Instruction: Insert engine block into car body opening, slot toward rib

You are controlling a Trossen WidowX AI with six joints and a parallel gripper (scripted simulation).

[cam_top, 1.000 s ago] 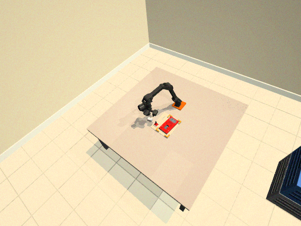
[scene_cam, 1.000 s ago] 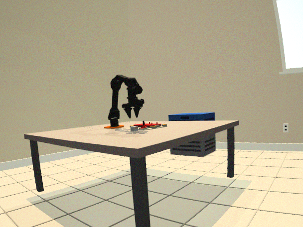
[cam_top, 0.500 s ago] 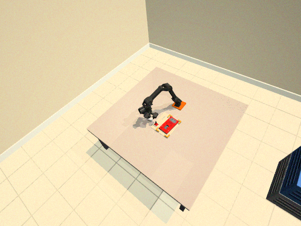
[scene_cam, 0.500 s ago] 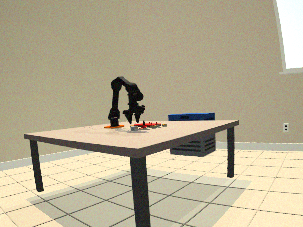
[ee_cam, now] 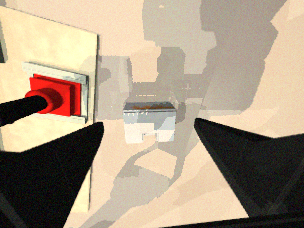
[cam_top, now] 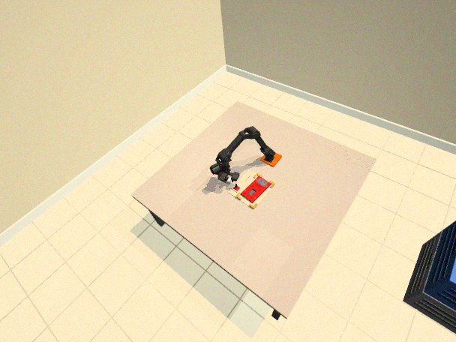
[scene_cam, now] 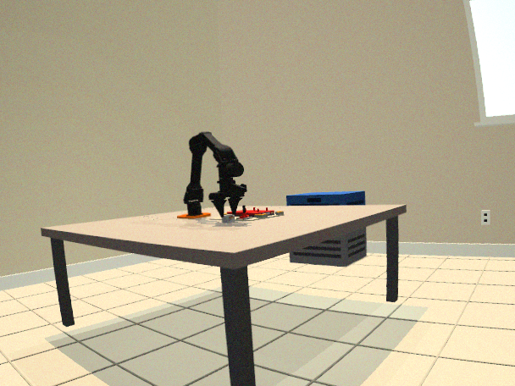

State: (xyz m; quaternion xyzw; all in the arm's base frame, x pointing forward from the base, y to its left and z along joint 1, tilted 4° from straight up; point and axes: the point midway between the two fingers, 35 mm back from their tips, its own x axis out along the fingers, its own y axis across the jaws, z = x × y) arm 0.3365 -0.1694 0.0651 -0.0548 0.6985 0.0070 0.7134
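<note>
Right now the engine block is 10 mm below my gripper tip and 10 mm behind it.
</note>
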